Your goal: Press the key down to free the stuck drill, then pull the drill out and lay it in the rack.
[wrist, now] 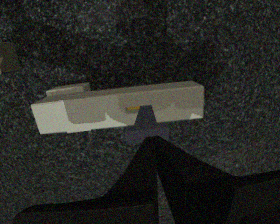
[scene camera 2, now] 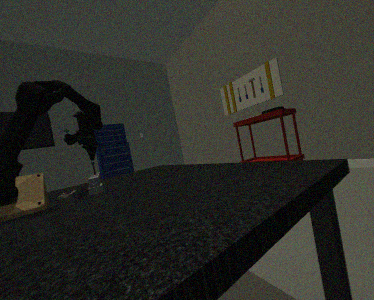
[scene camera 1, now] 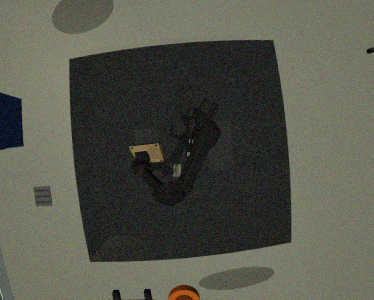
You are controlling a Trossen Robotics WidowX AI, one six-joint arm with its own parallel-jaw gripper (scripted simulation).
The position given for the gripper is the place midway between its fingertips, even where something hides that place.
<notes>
The gripper point(wrist: 152, 142) is shut and holds nothing. Also in view: a block point(wrist: 73, 108).
</notes>
